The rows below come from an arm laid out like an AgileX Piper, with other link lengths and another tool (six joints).
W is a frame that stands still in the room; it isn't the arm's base.
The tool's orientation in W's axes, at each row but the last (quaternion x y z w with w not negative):
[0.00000 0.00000 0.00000 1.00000]
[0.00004 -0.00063 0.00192 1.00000]
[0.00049 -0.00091 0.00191 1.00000]
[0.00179 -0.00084 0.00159 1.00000]
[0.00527 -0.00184 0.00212 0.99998]
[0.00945 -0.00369 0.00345 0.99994]
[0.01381 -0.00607 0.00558 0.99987]
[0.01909 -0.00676 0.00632 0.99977]
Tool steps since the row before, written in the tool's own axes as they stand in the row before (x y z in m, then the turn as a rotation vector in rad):
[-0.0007 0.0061 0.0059 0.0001 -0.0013 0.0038]
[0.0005 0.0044 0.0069 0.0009 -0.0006 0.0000]
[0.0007 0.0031 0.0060 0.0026 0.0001 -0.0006]
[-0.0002 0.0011 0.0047 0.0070 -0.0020 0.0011]
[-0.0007 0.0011 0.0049 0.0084 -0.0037 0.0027]
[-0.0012 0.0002 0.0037 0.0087 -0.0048 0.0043]
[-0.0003 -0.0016 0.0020 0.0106 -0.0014 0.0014]
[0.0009 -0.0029 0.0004 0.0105 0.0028 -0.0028]
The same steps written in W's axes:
[-0.0007 0.0061 0.0059 0.0001 -0.0013 0.0038]
[0.0005 0.0044 0.0069 0.0009 -0.0006 0.0000]
[0.0007 0.0031 0.0060 0.0026 0.0001 -0.0006]
[-0.0002 0.0011 0.0047 0.0070 -0.0020 0.0011]
[-0.0007 0.0010 0.0049 0.0084 -0.0037 0.0027]
[-0.0012 0.0001 0.0037 0.0087 -0.0048 0.0043]
[-0.0003 -0.0017 0.0020 0.0106 -0.0013 0.0015]
[0.0009 -0.0029 0.0003 0.0105 0.0030 -0.0025]

